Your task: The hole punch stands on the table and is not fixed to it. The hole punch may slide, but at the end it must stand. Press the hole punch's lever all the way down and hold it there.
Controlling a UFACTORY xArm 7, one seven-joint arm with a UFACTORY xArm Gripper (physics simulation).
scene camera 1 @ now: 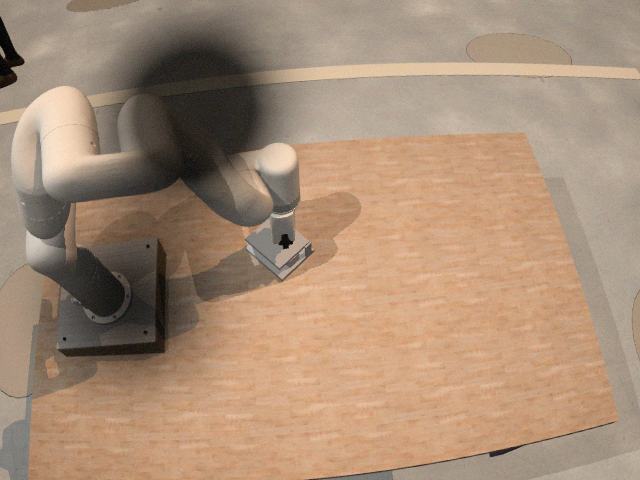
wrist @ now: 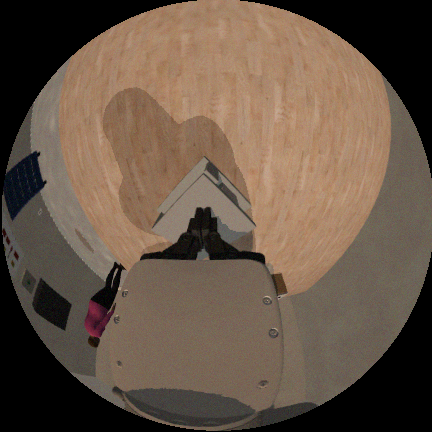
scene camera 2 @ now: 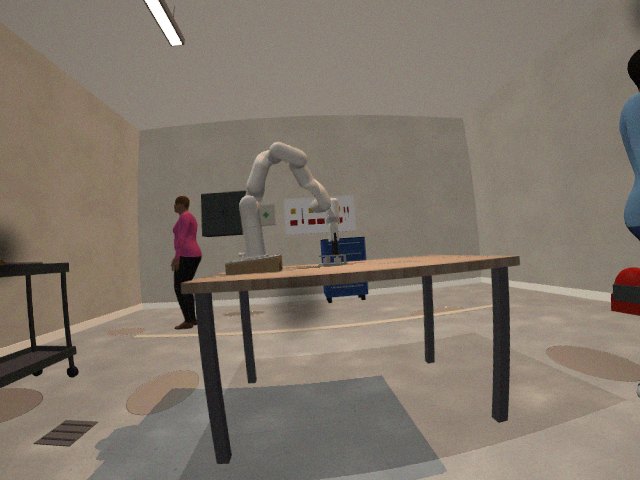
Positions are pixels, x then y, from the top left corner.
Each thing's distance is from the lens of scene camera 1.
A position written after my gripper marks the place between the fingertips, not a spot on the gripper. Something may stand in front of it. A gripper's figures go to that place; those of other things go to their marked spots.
my gripper (scene camera 1: 285,241): 120 cm
grey hole punch (scene camera 1: 282,274): 121 cm
